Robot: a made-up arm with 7 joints. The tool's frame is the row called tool. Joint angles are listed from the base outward. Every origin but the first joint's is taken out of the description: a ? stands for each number. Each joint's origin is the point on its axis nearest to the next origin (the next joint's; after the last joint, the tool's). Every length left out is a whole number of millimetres.
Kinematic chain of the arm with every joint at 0, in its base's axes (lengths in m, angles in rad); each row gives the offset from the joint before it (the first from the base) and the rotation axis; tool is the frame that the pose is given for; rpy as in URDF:
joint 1: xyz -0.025 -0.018 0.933 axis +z
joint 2: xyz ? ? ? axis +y
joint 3: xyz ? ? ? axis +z
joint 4: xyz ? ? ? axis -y
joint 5: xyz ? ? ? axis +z
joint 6: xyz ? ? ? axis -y
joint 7: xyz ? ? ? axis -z
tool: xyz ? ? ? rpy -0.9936 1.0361 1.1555
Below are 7 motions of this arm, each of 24 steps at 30 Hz.
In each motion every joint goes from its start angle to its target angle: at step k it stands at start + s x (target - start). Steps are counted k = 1, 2, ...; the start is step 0. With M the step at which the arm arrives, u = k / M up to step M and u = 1 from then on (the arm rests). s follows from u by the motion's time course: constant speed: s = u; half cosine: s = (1 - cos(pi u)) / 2; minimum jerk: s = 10 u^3 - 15 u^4 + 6 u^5.
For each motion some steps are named. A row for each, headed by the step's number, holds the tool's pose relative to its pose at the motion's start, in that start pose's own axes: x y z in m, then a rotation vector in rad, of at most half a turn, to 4 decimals.
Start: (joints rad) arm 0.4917 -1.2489 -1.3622 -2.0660 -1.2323 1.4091 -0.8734
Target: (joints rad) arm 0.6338 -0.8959 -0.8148 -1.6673 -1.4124 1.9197 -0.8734
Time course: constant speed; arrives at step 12
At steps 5, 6, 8, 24:
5: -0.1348 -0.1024 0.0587 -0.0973 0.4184 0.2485
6: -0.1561 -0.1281 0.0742 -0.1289 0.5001 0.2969
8: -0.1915 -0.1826 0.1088 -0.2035 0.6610 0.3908
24: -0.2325 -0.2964 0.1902 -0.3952 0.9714 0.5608

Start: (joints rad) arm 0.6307 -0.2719 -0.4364 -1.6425 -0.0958 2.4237 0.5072
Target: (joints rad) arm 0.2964 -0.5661 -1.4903 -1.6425 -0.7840 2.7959 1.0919
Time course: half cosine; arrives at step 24
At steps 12, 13, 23, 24:
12: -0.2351 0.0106 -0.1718 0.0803 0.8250 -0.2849
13: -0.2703 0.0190 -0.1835 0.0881 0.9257 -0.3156
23: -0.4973 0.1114 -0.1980 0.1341 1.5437 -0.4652
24: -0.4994 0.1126 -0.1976 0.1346 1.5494 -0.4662

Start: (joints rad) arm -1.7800 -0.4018 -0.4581 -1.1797 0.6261 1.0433 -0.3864
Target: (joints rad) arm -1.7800 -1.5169 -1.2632 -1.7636 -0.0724 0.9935 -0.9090
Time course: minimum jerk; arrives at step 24
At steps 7, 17, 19, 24:
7: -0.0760 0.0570 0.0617 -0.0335 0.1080 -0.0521
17: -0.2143 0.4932 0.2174 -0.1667 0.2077 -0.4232
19: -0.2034 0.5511 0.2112 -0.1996 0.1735 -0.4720
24: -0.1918 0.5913 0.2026 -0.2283 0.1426 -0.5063

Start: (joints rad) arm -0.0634 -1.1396 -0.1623 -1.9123 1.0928 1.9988 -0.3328
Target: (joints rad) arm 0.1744 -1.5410 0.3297 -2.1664 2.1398 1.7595 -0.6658
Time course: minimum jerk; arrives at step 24
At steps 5, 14, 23, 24:
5: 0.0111 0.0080 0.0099 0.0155 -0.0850 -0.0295
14: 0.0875 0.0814 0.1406 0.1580 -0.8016 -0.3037
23: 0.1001 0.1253 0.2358 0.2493 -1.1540 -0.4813
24: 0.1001 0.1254 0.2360 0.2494 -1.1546 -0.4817

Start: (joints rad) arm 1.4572 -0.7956 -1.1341 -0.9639 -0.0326 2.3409 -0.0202
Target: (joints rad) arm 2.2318 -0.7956 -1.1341 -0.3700 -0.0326 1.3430 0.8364
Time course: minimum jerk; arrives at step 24
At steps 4, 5, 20, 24:
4: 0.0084 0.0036 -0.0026 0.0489 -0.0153 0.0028
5: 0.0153 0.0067 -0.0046 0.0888 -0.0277 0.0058
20: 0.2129 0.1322 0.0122 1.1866 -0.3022 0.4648
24: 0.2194 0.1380 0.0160 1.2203 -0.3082 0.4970

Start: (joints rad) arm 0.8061 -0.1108 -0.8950 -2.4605 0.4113 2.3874 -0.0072
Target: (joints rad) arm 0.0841 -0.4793 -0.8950 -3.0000 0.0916 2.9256 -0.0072
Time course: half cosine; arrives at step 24
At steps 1, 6, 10, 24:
1: -0.0010 0.0006 -0.0007 0.0011 0.0017 -0.0020
6: -0.0319 0.0231 -0.0214 0.0349 0.0568 -0.0684
10: -0.0755 0.0645 -0.0428 0.0804 0.1394 -0.1711
24: -0.1527 0.1935 -0.0364 0.1524 0.3552 -0.4632

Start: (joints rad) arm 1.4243 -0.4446 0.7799 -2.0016 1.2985 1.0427 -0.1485
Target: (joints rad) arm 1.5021 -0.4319 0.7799 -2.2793 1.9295 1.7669 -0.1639
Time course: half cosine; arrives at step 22
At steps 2, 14, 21, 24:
2: -0.0006 -0.0002 -0.0009 -0.0062 -0.0042 -0.0164
14: -0.0341 0.0190 -0.0366 -0.1099 -0.0755 -0.6361
21: -0.0502 0.0441 -0.0549 -0.0918 -0.0569 -0.9164
24: -0.0505 0.0447 -0.0552 -0.0912 -0.0563 -0.9214

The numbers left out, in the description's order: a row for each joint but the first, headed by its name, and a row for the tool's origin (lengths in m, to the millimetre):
joint 2: -0.028 0.032 0.000
joint 3: 0.018 0.000 0.325
joint 4: 0.076 0.015 0.000
joint 5: -0.046 0.000 0.260
joint 6: 0.003 -0.042 0.000
joint 7: 0.130 0.000 -0.015
tool: -0.009 0.005 0.000

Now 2 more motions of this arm.
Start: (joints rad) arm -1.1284 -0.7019 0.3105 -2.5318 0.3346 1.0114 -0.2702
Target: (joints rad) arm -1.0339 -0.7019 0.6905 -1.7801 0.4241 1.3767 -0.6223
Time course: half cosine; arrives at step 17
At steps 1, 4, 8, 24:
1: -0.0009 -0.0014 0.0021 -0.0096 0.0056 -0.0001
4: -0.0123 -0.0209 0.0343 -0.1493 0.0836 0.0022
8: -0.0226 -0.0613 0.1344 -0.5407 0.2675 0.0376
24: 0.0202 -0.0684 0.3249 -1.2531 0.4950 0.1665

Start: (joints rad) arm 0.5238 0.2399 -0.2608 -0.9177 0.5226 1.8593 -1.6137
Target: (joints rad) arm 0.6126 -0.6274 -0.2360 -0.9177 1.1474 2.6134 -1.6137
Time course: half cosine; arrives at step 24
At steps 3, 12, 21, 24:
3: -0.0178 -0.0164 0.0039 -0.0316 0.0587 0.0097
12: -0.1970 -0.2064 0.1241 -0.3926 0.7754 0.0671
21: -0.2819 -0.3436 0.3358 -0.7000 1.4818 -0.0220
24: -0.2842 -0.3517 0.3549 -0.7222 1.5382 -0.0376

